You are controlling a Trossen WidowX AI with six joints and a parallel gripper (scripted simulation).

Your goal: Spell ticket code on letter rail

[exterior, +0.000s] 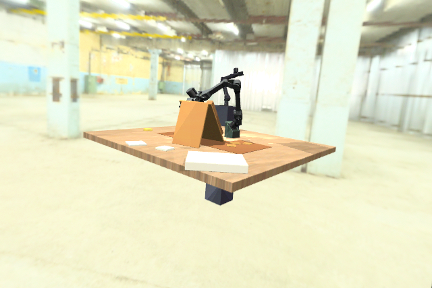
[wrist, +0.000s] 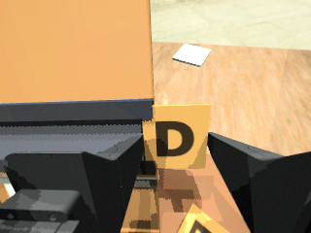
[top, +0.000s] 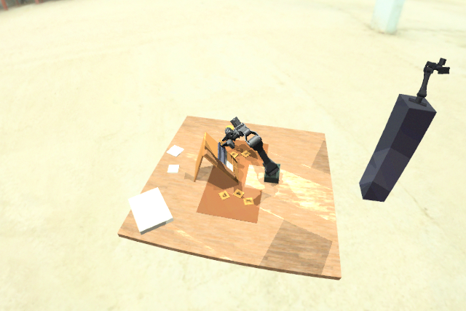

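Right now my gripper tip is 150 mm to the right of the white ticket, 90 mm past it and 70 mm above it. From my gripper tip the other things lie so: yellow disc 400 mm to the right, 150 mm below, 20 mm ahead; then brown mat 180 mm behind, 150 mm below, 130 mm to the left; then yellow letter tile right at my gripper tip.
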